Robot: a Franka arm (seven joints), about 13 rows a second.
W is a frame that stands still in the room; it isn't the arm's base.
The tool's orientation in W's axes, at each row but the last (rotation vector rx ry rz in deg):
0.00 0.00 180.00
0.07 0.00 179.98
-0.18 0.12 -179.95
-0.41 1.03 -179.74
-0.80 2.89 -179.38
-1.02 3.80 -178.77
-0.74 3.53 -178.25
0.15 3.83 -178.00
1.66 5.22 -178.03
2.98 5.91 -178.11
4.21 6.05 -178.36
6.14 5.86 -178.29
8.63 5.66 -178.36
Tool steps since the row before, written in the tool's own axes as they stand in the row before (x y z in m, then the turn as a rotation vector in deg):
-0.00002 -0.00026 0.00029 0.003 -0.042 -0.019
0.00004 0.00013 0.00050 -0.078 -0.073 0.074
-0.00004 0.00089 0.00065 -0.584 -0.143 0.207
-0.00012 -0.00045 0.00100 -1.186 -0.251 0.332
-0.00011 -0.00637 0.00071 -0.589 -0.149 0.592
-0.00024 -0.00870 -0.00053 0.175 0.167 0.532
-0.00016 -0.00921 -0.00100 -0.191 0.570 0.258
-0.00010 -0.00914 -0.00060 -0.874 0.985 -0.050
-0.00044 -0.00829 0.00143 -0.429 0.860 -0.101
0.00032 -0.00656 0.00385 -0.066 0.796 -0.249
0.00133 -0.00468 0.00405 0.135 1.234 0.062
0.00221 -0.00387 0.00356 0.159 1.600 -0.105
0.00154 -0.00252 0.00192 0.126 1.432 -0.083
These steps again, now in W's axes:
0.00002 0.00026 0.00029 -0.003 0.042 -0.019
-0.00004 -0.00013 0.00050 0.078 0.073 0.074
0.00004 -0.00089 0.00065 0.584 0.143 0.206
0.00012 0.00044 0.00100 1.186 0.253 0.329
0.00005 0.00634 0.00091 0.593 0.136 0.591
0.00006 0.00872 -0.00016 -0.165 -0.193 0.526
-0.00012 0.00924 -0.00063 0.210 -0.574 0.234
-0.00021 0.00916 -0.00021 0.907 -0.952 -0.090
0.00014 0.00820 0.00192 0.459 -0.838 -0.143
-0.00065 0.00628 0.00426 0.099 -0.775 -0.298
-0.00164 0.00436 0.00429 -0.104 -1.238 -0.027
-0.00256 0.00357 0.00364 -0.106 -1.593 -0.219
-0.00178 0.00236 0.00191 -0.080 -1.426 -0.184

